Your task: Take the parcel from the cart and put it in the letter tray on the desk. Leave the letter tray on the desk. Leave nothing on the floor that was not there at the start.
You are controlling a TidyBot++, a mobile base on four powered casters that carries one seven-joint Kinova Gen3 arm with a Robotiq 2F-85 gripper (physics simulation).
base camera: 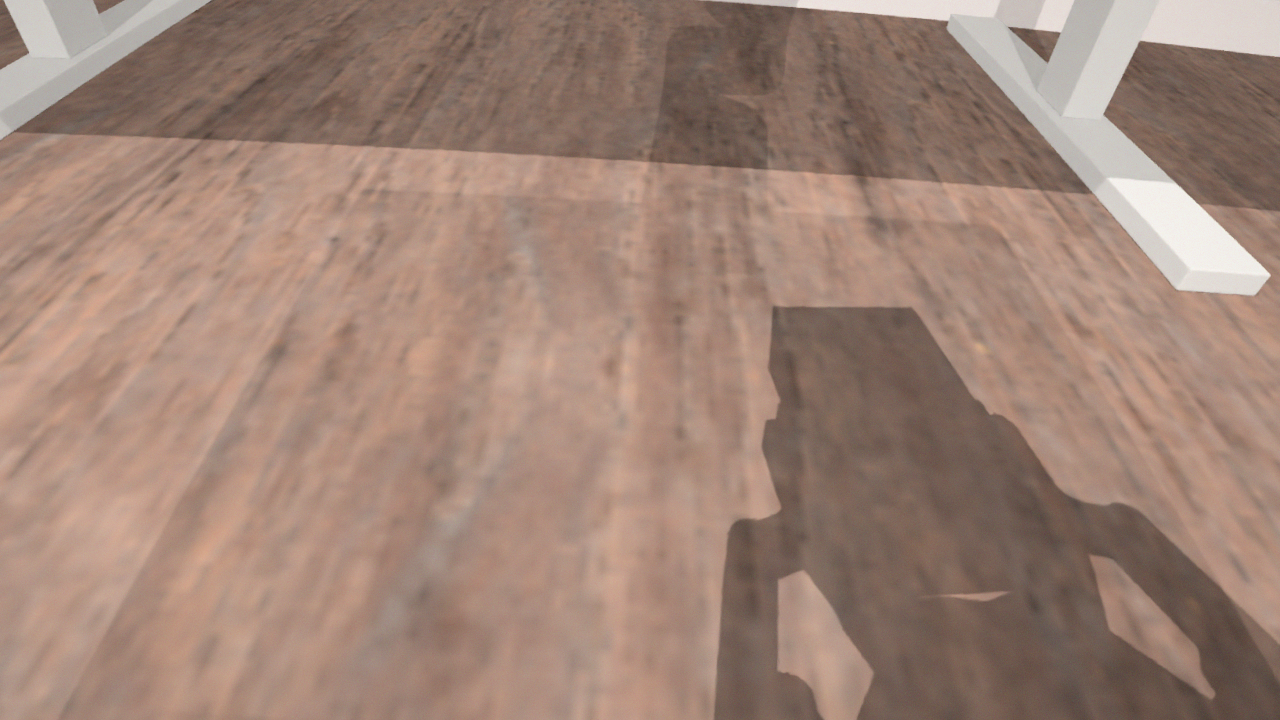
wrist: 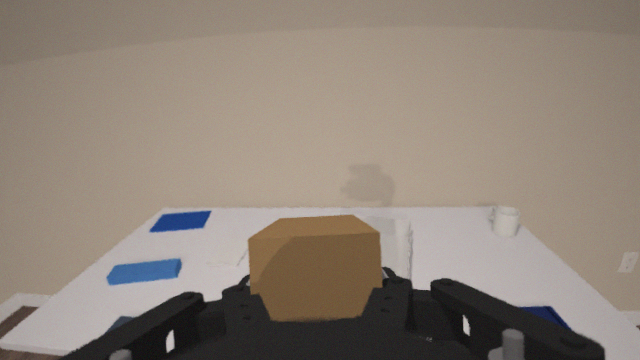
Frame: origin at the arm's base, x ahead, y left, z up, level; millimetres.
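Where they show: gripper, between the fingertips: (wrist: 318,279).
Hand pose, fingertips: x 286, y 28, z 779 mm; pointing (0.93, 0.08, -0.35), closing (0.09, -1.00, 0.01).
After its pixels a point has its place.
The parcel, a brown box (wrist: 315,270) {x 244, y 25, z 817 mm}, is held between the black fingers of my gripper (wrist: 318,279) {x 286, y 28, z 779 mm} in the wrist view, at the lower middle. The gripper is shut on it. Behind it is the white desk (wrist: 460,255) {x 964, y -369, z 324 mm}. The white letter tray (wrist: 404,250) {x 991, y -195, z 326 mm} stands on the desk beyond the parcel; its right wall and part of its far end show, and the parcel and fingers hide most of the rest. How high the parcel is above the tray I cannot tell. The cart does not show in either view.
On the desk are a dark blue flat item (wrist: 181,221) {x 1184, y 674, z 332 mm}, a light blue block (wrist: 145,271) {x 827, y 599, z 354 mm}, a white mug (wrist: 506,221) {x 1071, y -562, z 387 mm} and a navy notebook (wrist: 545,316) {x 692, y -470, z 336 mm}, partly behind the gripper. In the base view, white desk feet (base camera: 1181,228) (base camera: 53,76) stand at both sides, with the gripper's shadow on the floor.
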